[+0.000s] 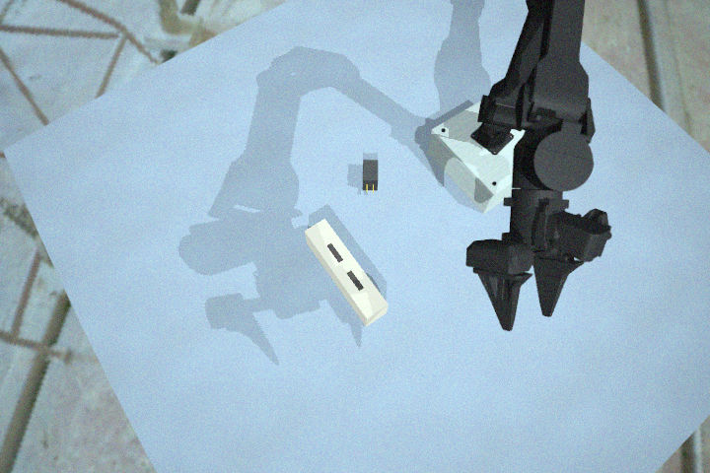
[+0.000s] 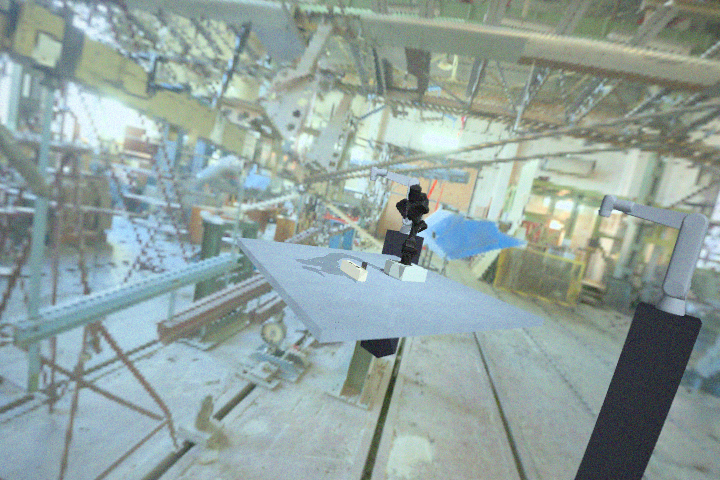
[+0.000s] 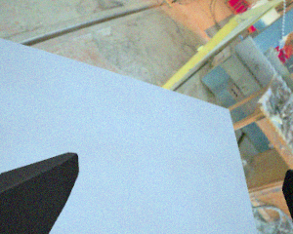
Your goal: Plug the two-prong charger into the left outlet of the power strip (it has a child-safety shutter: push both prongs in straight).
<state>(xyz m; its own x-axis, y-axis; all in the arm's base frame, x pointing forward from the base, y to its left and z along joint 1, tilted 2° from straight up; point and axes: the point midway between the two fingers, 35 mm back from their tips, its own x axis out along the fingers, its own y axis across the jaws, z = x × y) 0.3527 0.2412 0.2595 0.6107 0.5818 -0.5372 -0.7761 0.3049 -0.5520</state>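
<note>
Now: the dark grey charger 15 cm behind my gripper tip, 38 cm to the right of it and 31 cm below it.
</note>
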